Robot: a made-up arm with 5 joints. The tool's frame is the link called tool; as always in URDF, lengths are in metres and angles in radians. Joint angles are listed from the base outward. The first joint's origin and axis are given. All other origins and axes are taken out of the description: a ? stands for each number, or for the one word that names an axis. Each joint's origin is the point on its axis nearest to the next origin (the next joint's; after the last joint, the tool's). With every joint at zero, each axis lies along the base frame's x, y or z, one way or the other. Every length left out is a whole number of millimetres.
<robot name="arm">
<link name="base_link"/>
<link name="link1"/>
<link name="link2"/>
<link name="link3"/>
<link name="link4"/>
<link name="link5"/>
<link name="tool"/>
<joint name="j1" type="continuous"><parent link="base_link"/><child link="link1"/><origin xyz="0 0.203 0.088" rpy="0 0 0"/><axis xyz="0 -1 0"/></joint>
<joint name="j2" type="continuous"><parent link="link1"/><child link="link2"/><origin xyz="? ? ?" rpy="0 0 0"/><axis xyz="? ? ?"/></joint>
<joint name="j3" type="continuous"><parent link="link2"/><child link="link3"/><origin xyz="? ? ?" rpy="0 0 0"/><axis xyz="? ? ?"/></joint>
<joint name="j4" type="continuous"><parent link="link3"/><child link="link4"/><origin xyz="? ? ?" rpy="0 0 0"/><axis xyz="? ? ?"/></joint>
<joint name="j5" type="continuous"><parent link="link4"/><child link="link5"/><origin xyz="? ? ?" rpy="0 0 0"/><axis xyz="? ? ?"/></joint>
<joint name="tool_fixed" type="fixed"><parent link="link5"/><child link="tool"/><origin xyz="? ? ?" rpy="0 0 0"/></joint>
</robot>
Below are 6 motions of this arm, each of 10 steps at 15 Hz.
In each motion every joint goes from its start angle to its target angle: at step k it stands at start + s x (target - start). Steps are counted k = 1, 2, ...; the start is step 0. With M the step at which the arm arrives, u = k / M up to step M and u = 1 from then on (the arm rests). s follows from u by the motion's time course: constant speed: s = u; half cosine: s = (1 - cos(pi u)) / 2; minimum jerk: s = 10 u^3 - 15 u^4 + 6 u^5.
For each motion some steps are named. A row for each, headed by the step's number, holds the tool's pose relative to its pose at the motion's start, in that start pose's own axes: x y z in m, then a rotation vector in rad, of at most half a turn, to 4 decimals.
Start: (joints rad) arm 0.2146 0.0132 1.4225 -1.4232 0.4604
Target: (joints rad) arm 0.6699 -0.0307 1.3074 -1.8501 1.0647
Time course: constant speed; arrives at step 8
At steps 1, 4, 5, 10:
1: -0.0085 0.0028 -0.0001 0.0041 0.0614 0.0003
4: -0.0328 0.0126 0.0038 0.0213 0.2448 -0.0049
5: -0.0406 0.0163 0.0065 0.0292 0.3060 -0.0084
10: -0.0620 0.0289 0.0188 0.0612 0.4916 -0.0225

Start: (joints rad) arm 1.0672 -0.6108 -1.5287 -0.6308 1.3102
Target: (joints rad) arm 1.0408 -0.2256 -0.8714 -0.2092 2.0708
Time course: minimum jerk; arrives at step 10
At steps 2, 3, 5, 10:
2: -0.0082 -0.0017 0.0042 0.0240 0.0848 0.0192
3: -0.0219 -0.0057 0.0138 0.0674 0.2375 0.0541
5: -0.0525 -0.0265 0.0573 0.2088 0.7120 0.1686
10: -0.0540 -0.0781 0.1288 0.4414 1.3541 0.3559

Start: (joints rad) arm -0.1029 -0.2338 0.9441 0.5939 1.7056
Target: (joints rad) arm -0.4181 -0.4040 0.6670 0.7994 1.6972
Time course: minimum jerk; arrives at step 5
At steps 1, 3, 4, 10:
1: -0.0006 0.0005 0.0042 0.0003 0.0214 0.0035
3: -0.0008 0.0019 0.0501 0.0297 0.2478 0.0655
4: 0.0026 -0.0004 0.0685 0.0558 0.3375 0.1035
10: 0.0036 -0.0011 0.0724 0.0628 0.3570 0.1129

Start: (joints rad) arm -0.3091 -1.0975 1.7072 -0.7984 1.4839
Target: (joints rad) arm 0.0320 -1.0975 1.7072 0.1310 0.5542
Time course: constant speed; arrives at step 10
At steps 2, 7, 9, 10:
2: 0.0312 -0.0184 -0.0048 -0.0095 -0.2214 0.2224
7: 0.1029 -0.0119 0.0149 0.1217 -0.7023 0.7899
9: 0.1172 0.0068 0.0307 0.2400 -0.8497 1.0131
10: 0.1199 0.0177 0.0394 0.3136 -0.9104 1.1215

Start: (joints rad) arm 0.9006 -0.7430 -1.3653 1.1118 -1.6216
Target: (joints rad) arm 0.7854 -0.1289 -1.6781 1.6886 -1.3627
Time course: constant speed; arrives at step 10
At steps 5, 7, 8, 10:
5: -0.0742 -0.0597 0.0077 -0.2550 0.3417 -0.2989
7: -0.1025 -0.0792 0.0205 -0.3640 0.4578 -0.4422
8: -0.1160 -0.0876 0.0286 -0.4194 0.5105 -0.5188
10: -0.1413 -0.1012 0.0474 -0.5316 0.6036 -0.6814

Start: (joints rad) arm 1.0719 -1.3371 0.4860 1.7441 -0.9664
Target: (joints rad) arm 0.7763 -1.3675 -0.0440 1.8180 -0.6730
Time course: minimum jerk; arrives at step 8
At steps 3, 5, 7, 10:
3: -0.0215 -0.0059 -0.0072 -0.0133 0.1426 -0.0358
5: -0.0542 -0.0128 -0.0123 -0.0252 0.3738 -0.1022
7: -0.0711 -0.0151 -0.0118 -0.0259 0.5062 -0.1441
10: -0.0721 -0.0152 -0.0117 -0.0258 0.5144 -0.1468

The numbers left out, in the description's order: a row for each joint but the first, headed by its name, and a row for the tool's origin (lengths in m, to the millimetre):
j2: xyz -0.002 0 0.074, axis -1 0 0
j3: xyz 0 -0.024 0.003, axis 0 0 -1
j4: xyz 0.119 -0.052 0, axis 1 0 0
j5: xyz 0 0.018 0.069, axis 0 1 0
tool: xyz -0.043 0 -0.148

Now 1 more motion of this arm.
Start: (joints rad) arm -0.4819 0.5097 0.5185 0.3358 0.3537
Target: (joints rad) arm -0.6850 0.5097 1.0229 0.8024 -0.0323
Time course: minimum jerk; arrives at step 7
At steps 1, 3, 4, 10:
1: 0.0013 0.0004 -0.0002 0.0117 -0.0088 -0.0065
3: 0.0218 0.0056 -0.0005 0.1728 -0.1537 -0.1145
4: 0.0385 0.0070 0.0026 0.2791 -0.2830 -0.2101
10: 0.0617 0.0036 0.0122 0.4006 -0.4871 -0.3555

